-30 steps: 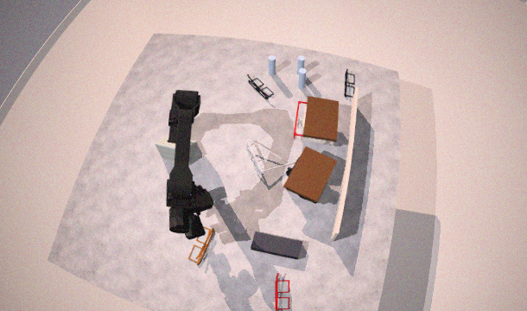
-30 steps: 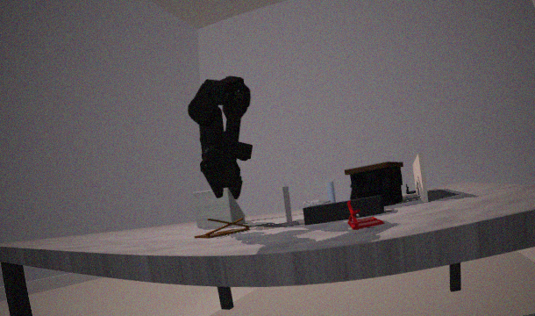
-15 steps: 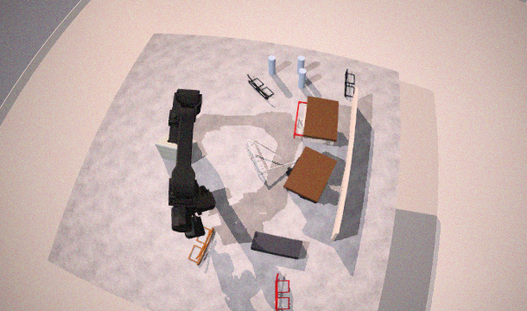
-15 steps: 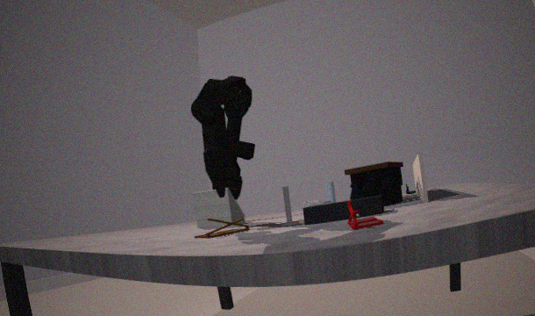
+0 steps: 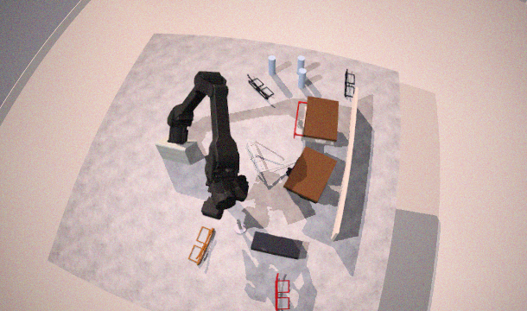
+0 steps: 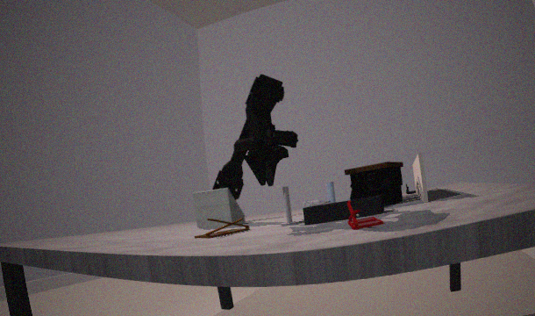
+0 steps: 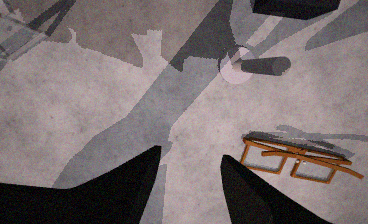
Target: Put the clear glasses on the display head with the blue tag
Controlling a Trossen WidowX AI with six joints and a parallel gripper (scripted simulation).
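My gripper tip is now 7 cm above the post, 6 cm to the left of it and 6 cm short of it. From my gripper tip the other things lie so: pale panel: 40 cm ahead, 24 cm to the left, 4 cm below; then black box: 19 cm ahead, 10 cm to the right, 8 cm below.
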